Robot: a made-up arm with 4 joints.
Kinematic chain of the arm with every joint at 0, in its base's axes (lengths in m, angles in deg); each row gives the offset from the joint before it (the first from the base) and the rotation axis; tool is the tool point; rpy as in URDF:
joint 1: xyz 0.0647 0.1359 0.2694 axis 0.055 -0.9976 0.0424
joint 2: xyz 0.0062 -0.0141 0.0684 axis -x
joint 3: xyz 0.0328 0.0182 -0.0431 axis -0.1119 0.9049 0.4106
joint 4: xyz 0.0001 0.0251 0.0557 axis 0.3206 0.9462 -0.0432
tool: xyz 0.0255 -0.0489 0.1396 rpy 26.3 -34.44 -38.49
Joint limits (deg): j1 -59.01..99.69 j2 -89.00..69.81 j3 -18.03..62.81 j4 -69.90..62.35
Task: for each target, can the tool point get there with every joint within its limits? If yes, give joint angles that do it. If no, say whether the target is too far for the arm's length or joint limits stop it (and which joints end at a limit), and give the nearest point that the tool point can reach.
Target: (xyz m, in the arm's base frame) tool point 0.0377 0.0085 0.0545
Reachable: no: joint limits stop it (at a limit: joint 1, joint 2, joint 3) | nearest point -0.0254 0.0339 0.1431 | short by 0.112 m
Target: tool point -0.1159 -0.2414 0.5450
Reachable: no: too far | nearest point -0.0401 -0.0121 0.4212 | short by 0.271 m
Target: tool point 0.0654 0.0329 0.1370
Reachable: no: joint limits stop it (at a limit: joint 1, joint 2, joint 3, joint 4) | nearest point 0.1354 0.0440 0.1773 | short by 0.082 m
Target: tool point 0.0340 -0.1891 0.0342
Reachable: no: too far | nearest point -0.0058 -0.0096 0.1812 | short by 0.235 m
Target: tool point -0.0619 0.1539 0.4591
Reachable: yes | joints 80.74 27.75 22.09 19.91
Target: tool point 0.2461 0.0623 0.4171
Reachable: yes | joints -18.32 -37.82 33.56 -17.67
